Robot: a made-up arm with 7 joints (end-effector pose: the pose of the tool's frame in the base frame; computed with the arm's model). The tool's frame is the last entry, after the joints.
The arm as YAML. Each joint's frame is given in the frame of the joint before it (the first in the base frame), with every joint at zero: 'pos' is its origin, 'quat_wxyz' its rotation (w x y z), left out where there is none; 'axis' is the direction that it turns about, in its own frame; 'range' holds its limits. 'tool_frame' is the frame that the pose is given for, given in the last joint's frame.
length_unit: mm
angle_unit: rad
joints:
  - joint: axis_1
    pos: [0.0, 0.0, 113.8]
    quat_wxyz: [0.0, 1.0, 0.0, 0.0]
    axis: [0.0, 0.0, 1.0]
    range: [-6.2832, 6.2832]
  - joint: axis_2
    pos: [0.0, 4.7, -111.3]
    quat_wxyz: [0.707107, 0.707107, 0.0, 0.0]
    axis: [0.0, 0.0, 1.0]
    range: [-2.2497, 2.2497]
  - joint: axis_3
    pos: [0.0, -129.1, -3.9]
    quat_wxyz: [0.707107, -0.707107, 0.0, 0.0]
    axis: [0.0, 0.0, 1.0]
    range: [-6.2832, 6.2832]
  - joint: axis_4
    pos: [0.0, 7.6, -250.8]
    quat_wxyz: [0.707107, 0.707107, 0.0, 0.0]
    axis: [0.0, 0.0, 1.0]
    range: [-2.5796, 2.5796]
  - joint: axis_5
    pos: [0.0, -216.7, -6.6]
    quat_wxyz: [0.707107, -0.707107, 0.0, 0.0]
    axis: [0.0, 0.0, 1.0]
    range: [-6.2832, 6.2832]
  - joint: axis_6
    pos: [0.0, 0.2, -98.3]
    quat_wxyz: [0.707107, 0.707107, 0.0, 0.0]
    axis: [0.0, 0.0, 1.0]
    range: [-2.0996, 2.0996]
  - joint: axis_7
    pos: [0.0, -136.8, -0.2]
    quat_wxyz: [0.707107, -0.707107, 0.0, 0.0]
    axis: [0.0, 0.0, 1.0]
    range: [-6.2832, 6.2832]
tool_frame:
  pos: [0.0, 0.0, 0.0]
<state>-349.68 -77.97 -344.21 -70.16 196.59 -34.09 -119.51</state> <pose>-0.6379 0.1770 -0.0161 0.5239 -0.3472 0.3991 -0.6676</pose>
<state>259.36 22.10 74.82 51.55 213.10 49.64 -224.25</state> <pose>0.1784 0.4050 0.8314 0.3923 0.8335 0.3775 -0.0944</pose>
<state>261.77 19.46 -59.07 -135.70 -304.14 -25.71 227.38</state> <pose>0.2518 -0.1156 0.3236 0.5395 -0.1121 -0.4399 -0.7091</pose>
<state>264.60 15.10 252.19 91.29 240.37 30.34 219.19</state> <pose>-0.3824 -0.1016 0.6611 0.2003 0.3166 0.7746 0.5096</pose>
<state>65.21 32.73 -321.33 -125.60 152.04 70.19 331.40</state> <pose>0.0071 0.1650 0.4110 0.3341 -0.2771 0.2943 -0.8515</pose>
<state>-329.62 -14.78 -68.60 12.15 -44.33 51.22 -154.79</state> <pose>-0.0828 0.2357 0.9562 0.2910 0.3760 -0.7515 0.4574</pose>
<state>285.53 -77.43 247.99 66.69 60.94 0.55 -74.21</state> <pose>-0.5222 -0.4524 0.2089 0.6520 0.2279 0.5711 0.4436</pose>
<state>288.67 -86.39 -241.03 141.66 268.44 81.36 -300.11</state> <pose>0.2005 -0.1926 0.2364 0.3111 -0.2168 -0.9239 0.0506</pose>
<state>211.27 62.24 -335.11 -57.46 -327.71 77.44 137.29</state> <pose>-0.4073 0.2353 0.7493 0.4043 0.7531 -0.3385 0.3934</pose>
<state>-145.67 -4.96 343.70 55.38 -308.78 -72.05 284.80</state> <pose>-0.2103 -0.0312 0.8912 0.1667 -0.2410 0.8723 0.3915</pose>
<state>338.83 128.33 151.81 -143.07 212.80 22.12 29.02</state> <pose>-0.1527 0.0354 0.0596 0.4891 -0.6821 0.4250 -0.3390</pose>
